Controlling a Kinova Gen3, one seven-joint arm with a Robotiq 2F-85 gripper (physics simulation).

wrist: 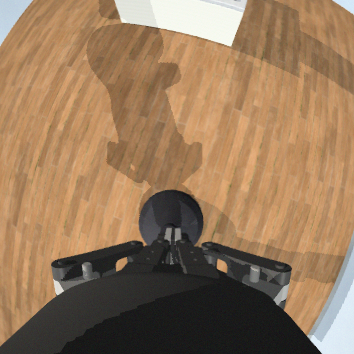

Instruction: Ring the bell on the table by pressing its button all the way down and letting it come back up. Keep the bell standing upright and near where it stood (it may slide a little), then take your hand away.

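Places are measured from the arm's base along level axes (x back, y right, z up), in metres.
Where they show: gripper, fingertip midpoint: (172, 237).
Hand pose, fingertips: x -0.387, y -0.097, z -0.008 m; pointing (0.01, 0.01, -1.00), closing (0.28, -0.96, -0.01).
After its pixels a point has its place.
The bell (171, 207) @(x -0.362, y -0.087, z -0.030 m) is a dark, round dome that stands upright on the wooden table, below the middle of the wrist view. My gripper (172, 237) @(x -0.387, y -0.097, z -0.008 m) is shut and empty. Its fingertips are over the dome, near its centre, and cover the lower part of the bell and its button. Whether the fingertips touch the button cannot be told from this view.
The wooden table (260, 165) @(x -0.276, y -0.192, z -0.070 m) spreads around the bell. A white base block (187, 22) @(x -0.089, y -0.027, z -0.047 m) stands at the top edge of the view. Shadows of the arm fall across the table between the block and the bell.
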